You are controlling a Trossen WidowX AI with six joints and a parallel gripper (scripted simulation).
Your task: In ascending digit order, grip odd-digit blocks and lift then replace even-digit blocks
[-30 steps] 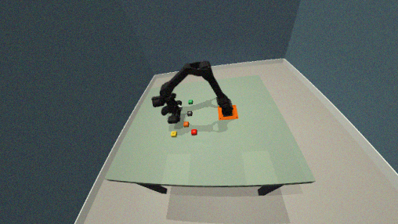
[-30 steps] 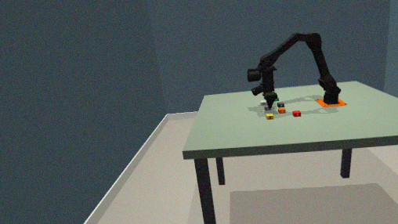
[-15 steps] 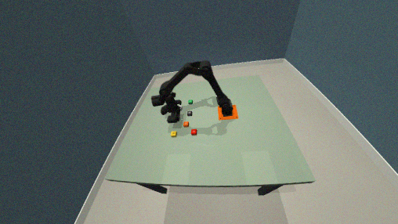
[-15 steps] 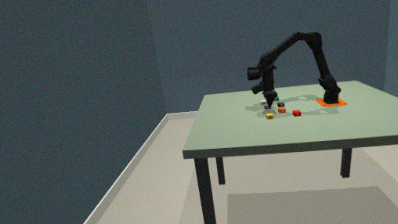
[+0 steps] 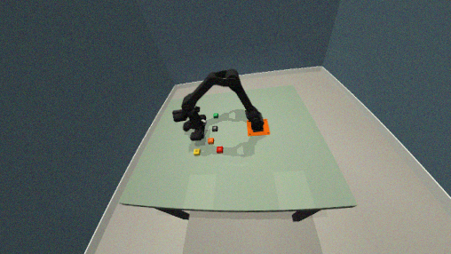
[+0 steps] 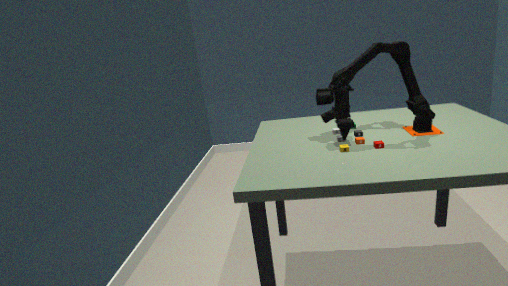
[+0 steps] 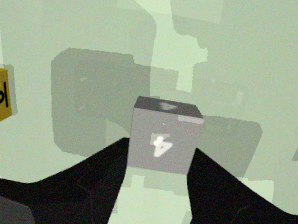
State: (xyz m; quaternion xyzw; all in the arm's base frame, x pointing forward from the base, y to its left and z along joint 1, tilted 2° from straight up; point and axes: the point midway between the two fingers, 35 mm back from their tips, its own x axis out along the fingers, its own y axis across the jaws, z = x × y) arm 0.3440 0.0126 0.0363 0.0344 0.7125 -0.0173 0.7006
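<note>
Now: the grey block 1 cm ahead of my gripper tip. Round my gripper tip: yellow block 12 cm to the left, 2 cm ahead; black block 8 cm behind, 5 cm to the right; orange block 6 cm behind, 5 cm to the left.
</note>
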